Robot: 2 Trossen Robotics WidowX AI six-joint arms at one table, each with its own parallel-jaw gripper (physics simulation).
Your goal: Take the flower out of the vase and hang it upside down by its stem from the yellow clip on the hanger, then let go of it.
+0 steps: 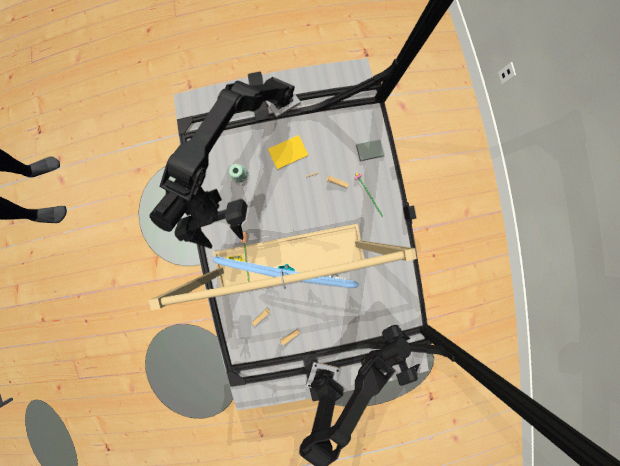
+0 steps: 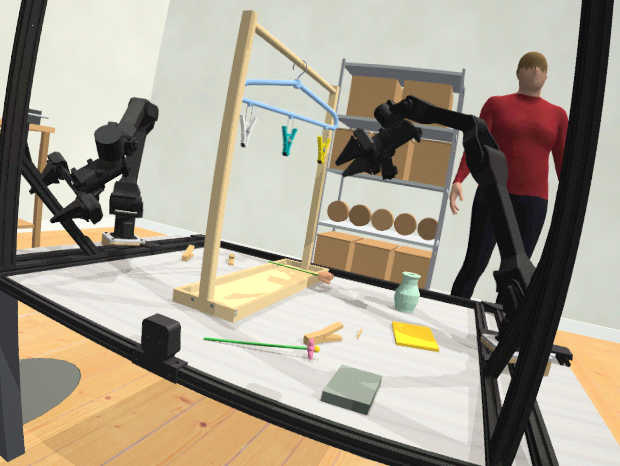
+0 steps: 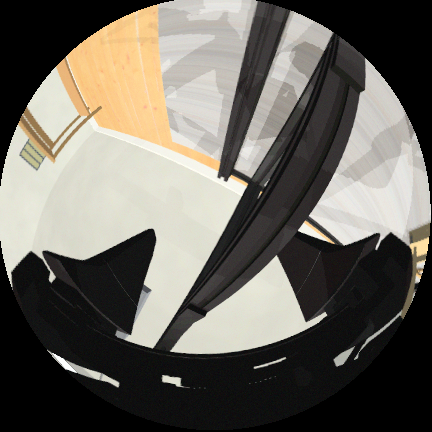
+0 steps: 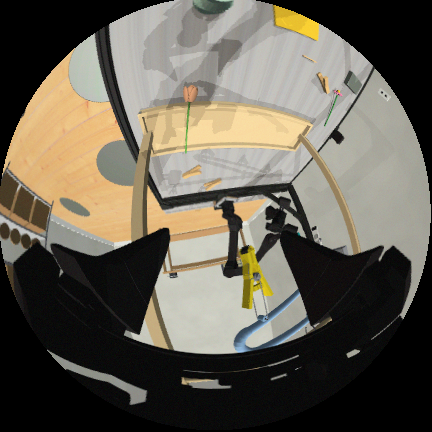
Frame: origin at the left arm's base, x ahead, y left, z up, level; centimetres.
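Seen in the pictures: left gripper, fingertip midpoint: (image 2: 39, 207) (image 3: 212, 231) (image 4: 284, 205); right gripper, fingertip midpoint: (image 1: 226, 243) (image 2: 339, 170) (image 4: 227, 235); left arm's base, link origin: (image 1: 323, 378) (image 2: 123, 236) (image 4: 225, 202); right arm's base, link origin: (image 1: 280, 98).
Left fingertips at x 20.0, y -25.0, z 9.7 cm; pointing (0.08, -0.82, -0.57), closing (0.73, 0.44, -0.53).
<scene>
Offsets run from my left fingertips to a thing's top centre. "spot": to the spot under its first point.
An orange tulip @[dx +14.3, dy +61.6, dz -8.7 cm] (image 1: 246, 260) (image 2: 325, 276) (image 4: 190, 93) lies across the rack's base, its head beyond the rim. A green vase @[dx +41.6, dy +72.4, dz -4.1 cm] (image 1: 237, 172) (image 2: 406, 295) (image 4: 213, 5) stands upright without a flower in it. The yellow clip @[spot: dx +18.0, dy +60.0, dz +23.1 cm] (image 1: 235, 258) (image 2: 323, 149) (image 4: 247, 280) hangs from one end of the blue hanger @[dx +18.8, dy +47.7, dz +35.8 cm] (image 1: 320, 282) (image 2: 270, 108) (image 4: 242, 340). My right gripper (image 1: 225, 243) (image 2: 340, 169) is open and empty, facing the clip from a little way off. My left gripper (image 2: 42, 205) (image 3: 212, 231) is open and empty, far from the rack.
The wooden rack (image 1: 200, 294) (image 2: 228, 150) carries the hanger; teal @[spot: dx +19.5, dy +47.5, dz +21.6 cm] (image 2: 288, 140) and white @[spot: dx +20.7, dy +35.7, dz +21.5 cm] (image 2: 247, 130) clips hang there too. A pink flower @[dx +47.1, dy +26.9, dz -9.8 cm] (image 1: 370, 194) (image 2: 255, 343), wooden clothespins @[dx +48.3, dy +39.0, dz -9.7 cm] (image 1: 337, 181) @[dx -4.3, dy +52.1, dz -9.7 cm] (image 1: 260, 317), a yellow pad @[dx +53.9, dy +58.5, dz -12.3 cm] (image 1: 288, 151) and a grey-green block @[dx +62.8, dy +30.8, dz -11.4 cm] (image 1: 369, 150) lie on the table.
</scene>
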